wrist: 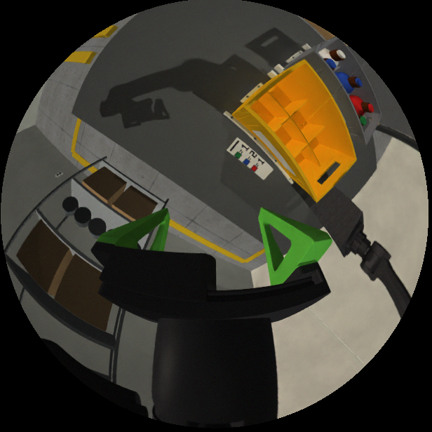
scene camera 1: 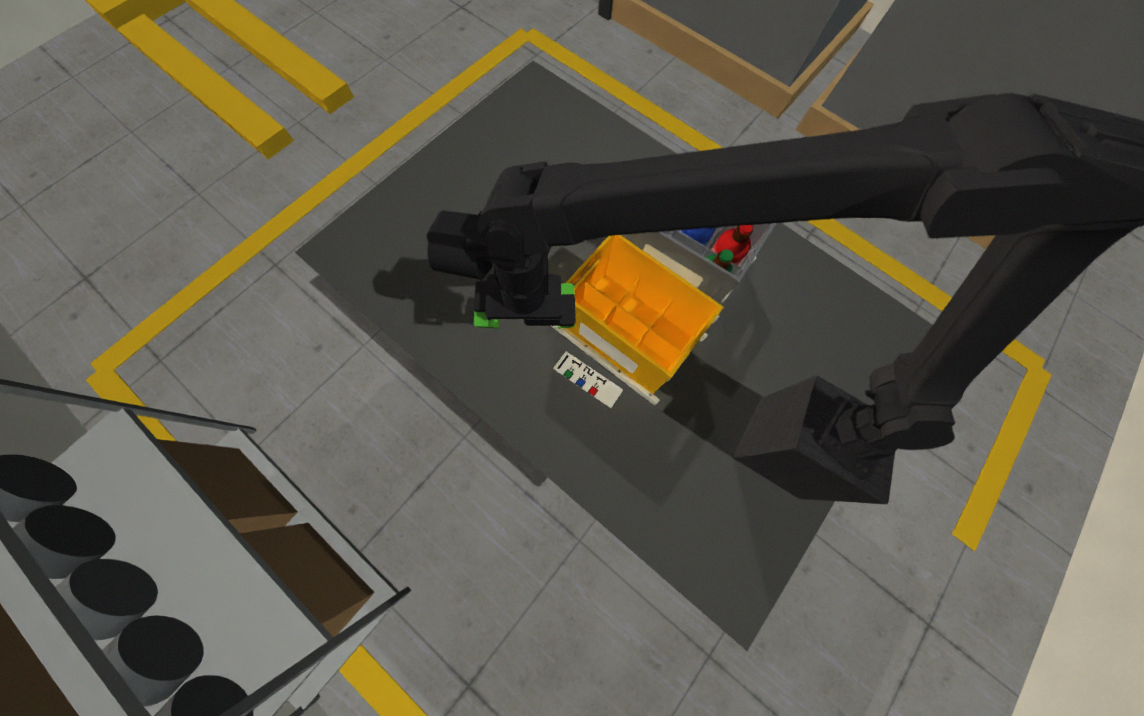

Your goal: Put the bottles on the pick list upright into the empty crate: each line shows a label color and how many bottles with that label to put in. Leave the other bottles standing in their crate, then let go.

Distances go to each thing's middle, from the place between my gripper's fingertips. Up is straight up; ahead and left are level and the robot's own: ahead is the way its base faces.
Right now my hand is 9 cm past the pick list (scene camera 1: 604,390), 7 cm to the left of it and 29 cm above it. Also, from my hand: red-label bottle (scene camera 1: 737,240) 11 cm behind, 53 cm to the right, 21 cm below.
